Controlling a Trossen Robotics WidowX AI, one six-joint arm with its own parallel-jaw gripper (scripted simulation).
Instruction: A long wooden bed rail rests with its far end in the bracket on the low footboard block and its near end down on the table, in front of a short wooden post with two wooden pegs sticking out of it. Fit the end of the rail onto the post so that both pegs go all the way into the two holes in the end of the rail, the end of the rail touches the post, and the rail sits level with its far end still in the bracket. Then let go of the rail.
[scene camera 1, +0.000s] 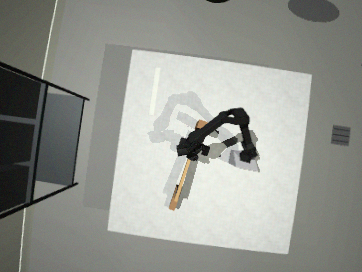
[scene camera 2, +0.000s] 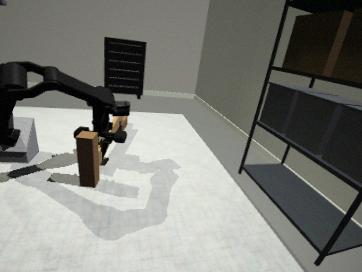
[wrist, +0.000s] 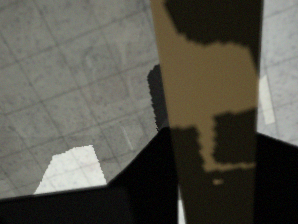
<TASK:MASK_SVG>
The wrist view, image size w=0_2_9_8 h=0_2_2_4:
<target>my gripper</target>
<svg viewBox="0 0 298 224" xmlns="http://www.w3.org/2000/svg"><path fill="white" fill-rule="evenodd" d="M257 132L253 224L298 224L298 146ZM170 127L163 127L143 150L106 185L0 199L0 224L179 224L179 182Z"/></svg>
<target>wooden rail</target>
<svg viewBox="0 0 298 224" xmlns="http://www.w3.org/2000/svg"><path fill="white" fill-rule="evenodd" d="M150 0L185 224L253 224L264 0Z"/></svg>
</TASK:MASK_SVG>
